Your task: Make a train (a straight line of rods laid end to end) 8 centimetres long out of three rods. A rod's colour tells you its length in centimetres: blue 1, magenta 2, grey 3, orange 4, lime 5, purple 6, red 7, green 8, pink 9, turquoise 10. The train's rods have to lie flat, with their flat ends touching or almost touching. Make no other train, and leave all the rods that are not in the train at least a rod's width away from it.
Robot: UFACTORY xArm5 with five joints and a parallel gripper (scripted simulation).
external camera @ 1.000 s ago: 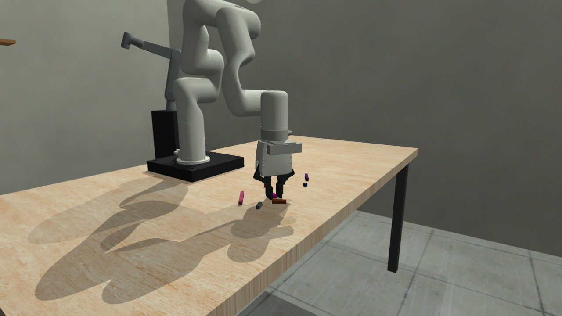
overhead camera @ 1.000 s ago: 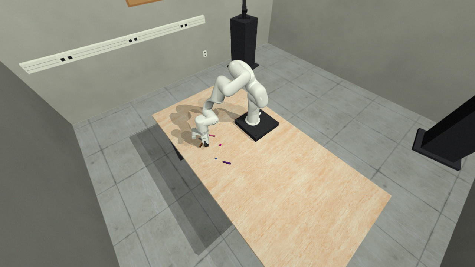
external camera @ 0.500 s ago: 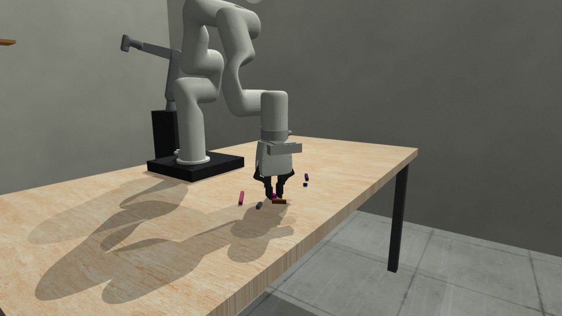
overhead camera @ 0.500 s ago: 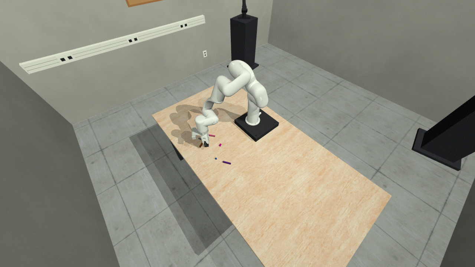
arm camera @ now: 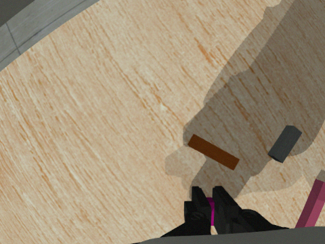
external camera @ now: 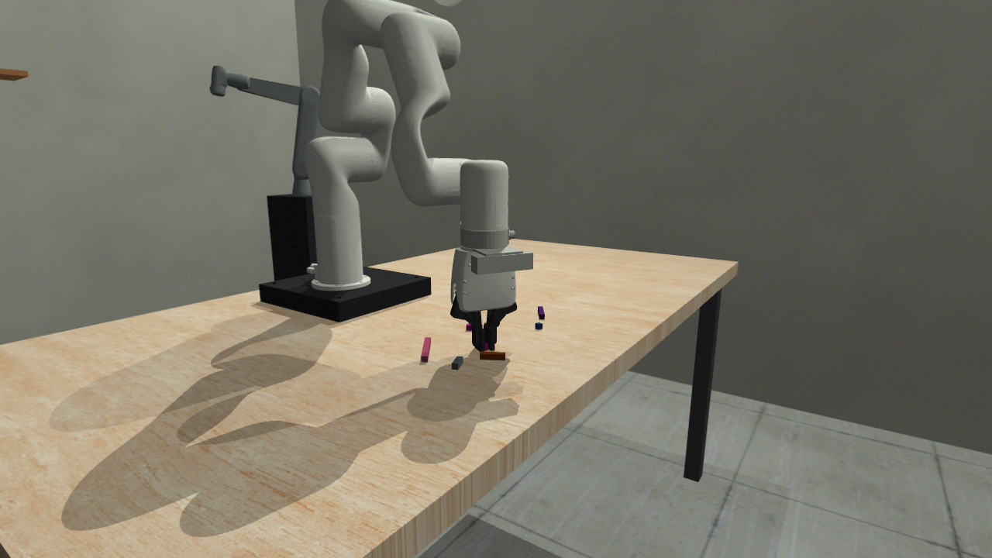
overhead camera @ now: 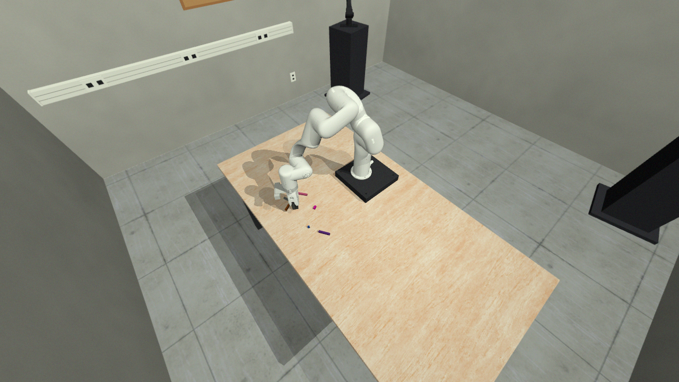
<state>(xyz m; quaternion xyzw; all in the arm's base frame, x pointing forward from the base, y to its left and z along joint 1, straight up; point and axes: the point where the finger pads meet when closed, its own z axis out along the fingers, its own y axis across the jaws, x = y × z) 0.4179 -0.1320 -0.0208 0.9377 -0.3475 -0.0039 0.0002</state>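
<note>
My gripper is now 3 cm to the left of the orange rod, 3 cm short of it and 2 cm above it. From my hand the other things lie so: grey rod: 8 cm to the right, 2 cm below; then pink rod: 8 cm behind, 5 cm to the right, 2 cm below; then blue rod: 15 cm to the left, 4 cm ahead, 2 cm below.
</note>
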